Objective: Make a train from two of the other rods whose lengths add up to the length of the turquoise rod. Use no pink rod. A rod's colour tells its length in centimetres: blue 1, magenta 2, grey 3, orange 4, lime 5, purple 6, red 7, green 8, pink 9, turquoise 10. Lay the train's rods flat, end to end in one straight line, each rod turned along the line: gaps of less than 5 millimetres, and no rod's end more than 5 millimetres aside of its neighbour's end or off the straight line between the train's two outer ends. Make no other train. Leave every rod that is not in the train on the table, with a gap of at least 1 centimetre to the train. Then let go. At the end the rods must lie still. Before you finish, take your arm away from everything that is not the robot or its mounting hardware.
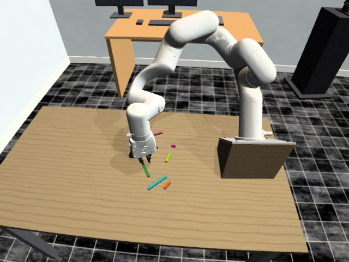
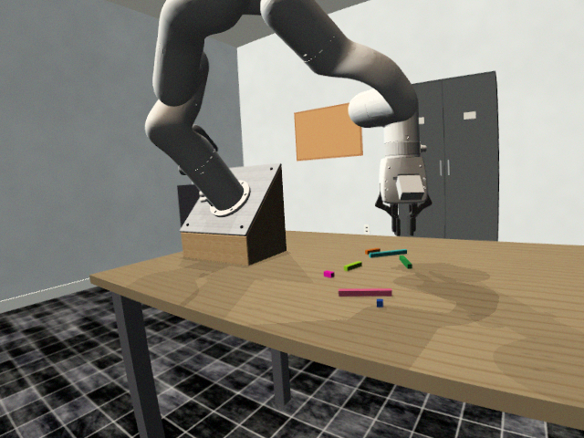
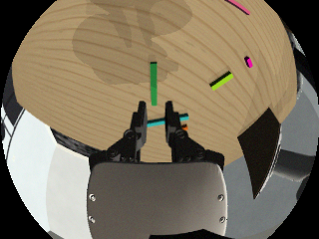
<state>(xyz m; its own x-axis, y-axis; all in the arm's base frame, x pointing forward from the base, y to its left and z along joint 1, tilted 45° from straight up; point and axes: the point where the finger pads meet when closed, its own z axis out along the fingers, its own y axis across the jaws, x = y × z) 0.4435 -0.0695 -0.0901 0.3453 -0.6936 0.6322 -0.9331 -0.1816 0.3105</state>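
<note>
Now: the green rod 8 cm below my hand. The rest, counted from my hand: lime rod: 10 cm behind, 6 cm to the right, 8 cm below; then turquoise rod: 5 cm behind, 7 cm to the left, 8 cm below; then orange rod: 9 cm behind, 9 cm to the left, 8 cm below.
</note>
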